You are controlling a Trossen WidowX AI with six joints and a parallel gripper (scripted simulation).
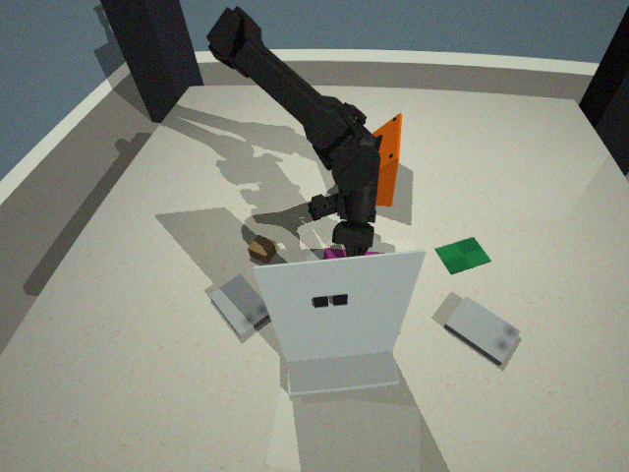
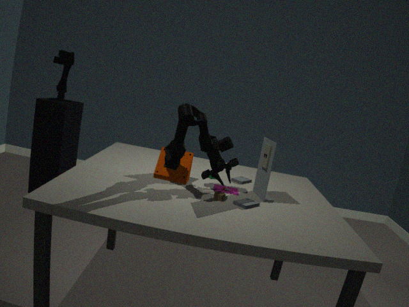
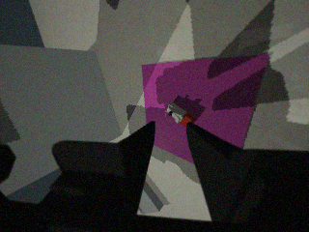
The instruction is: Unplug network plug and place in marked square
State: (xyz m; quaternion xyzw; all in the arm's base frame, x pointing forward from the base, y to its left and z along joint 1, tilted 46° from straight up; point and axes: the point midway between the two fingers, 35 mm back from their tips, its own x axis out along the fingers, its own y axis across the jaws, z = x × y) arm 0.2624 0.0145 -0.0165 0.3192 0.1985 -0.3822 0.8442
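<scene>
Now: gripper tip 20 mm above the network plug and 10 mm short of it. From my gripper tip the other things lie so: magenta square 30 mm below; then socket panel 170 mm ahead, 100 mm above, 10 mm to the left.
</scene>
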